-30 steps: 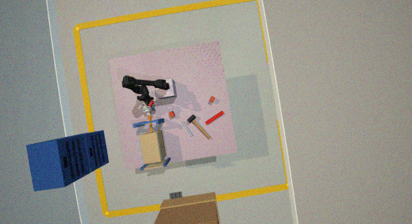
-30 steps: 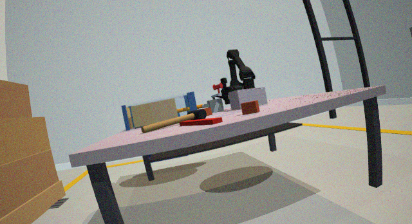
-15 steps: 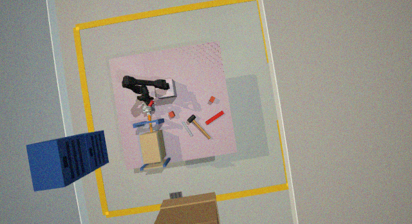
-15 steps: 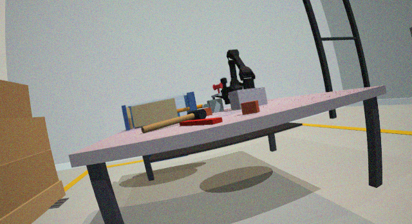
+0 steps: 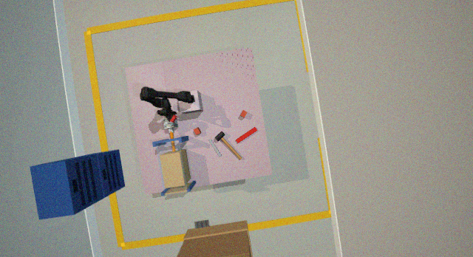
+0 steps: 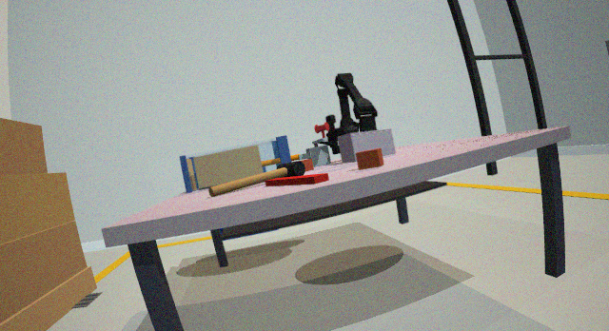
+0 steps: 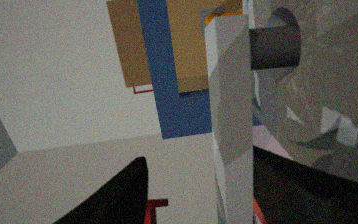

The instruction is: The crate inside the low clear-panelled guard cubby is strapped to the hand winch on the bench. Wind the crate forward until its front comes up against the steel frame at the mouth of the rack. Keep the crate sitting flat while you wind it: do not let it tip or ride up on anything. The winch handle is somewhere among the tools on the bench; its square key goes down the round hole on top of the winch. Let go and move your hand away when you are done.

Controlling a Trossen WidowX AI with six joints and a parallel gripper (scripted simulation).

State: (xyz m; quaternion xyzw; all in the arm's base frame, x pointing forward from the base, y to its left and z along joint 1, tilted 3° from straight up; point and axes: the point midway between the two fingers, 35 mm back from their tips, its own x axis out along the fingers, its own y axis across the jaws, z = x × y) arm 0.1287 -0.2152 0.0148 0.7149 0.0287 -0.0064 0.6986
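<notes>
The winch handle is 1 cm behind my gripper tip, 1 cm to the left of it and 1 cm below it. Round my gripper tip: grey winch (2 cm behind, 6 cm to the right, 10 cm below); blue steel frame (16 cm ahead, 6 cm to the right, 3 cm below); red knob (2 cm behind, 5 cm to the left, 2 cm above).
</notes>
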